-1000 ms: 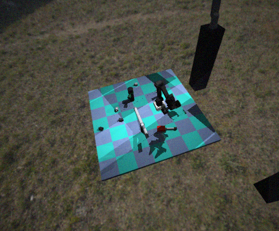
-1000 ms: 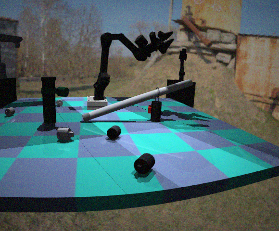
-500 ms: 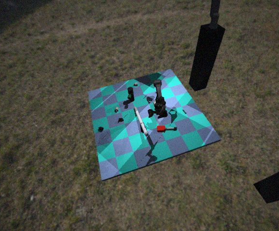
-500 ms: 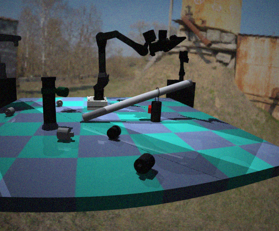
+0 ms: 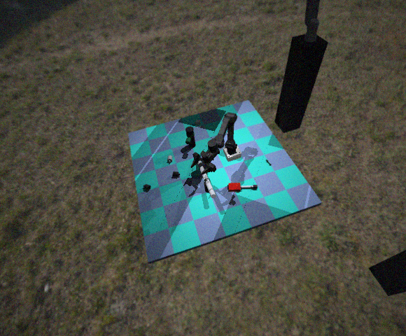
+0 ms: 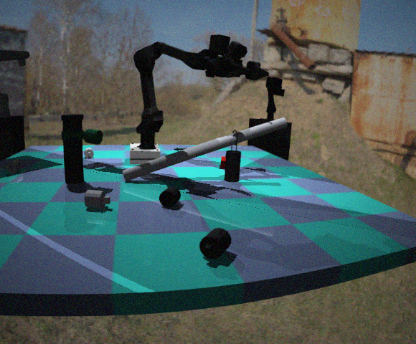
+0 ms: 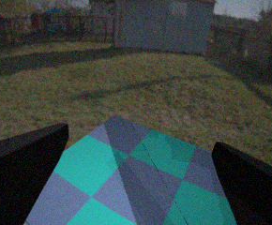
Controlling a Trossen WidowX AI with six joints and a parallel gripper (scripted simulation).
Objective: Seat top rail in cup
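Right now the green rail-end cup is 60 mm behind my gripper tip, 480 mm to the right of it and 200 mm below it. The rest, counted from my gripper tip: red-headed tool: 350 mm behind, 50 mm to the left, 330 mm below; short black post: 70 mm behind, 40 mm to the right, 240 mm below.
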